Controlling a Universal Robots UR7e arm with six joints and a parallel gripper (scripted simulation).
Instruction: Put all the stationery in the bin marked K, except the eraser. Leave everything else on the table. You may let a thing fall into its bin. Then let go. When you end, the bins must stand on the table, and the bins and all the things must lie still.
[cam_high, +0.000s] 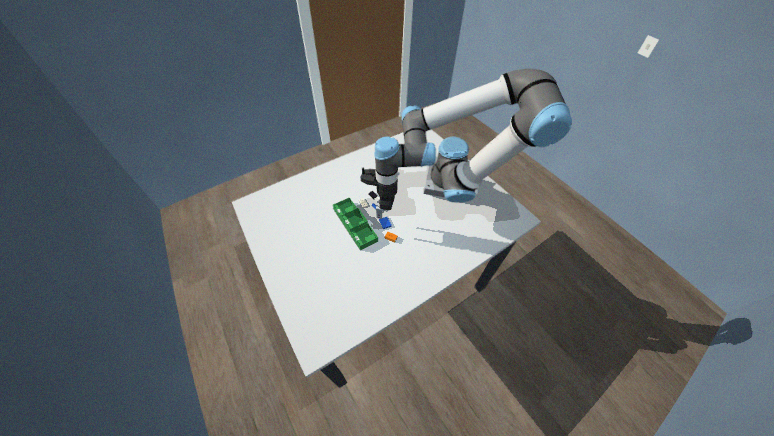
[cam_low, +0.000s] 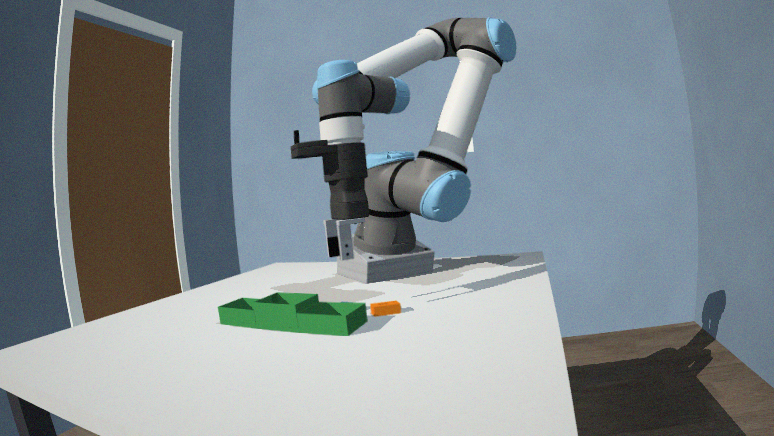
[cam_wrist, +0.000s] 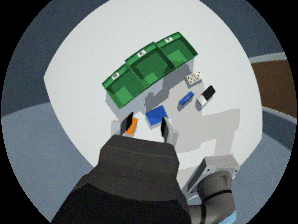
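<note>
The blue block is 2 cm behind my hand, 1 cm to the right of it and 11 cm below it. Round my hand: blue stick: 3 cm behind, 10 cm to the right, 11 cm below; then orange block: 1 cm behind, 8 cm to the left, 11 cm below; then three joined green bins: 9 cm ahead, 7 cm to the right, 9 cm below.
</note>
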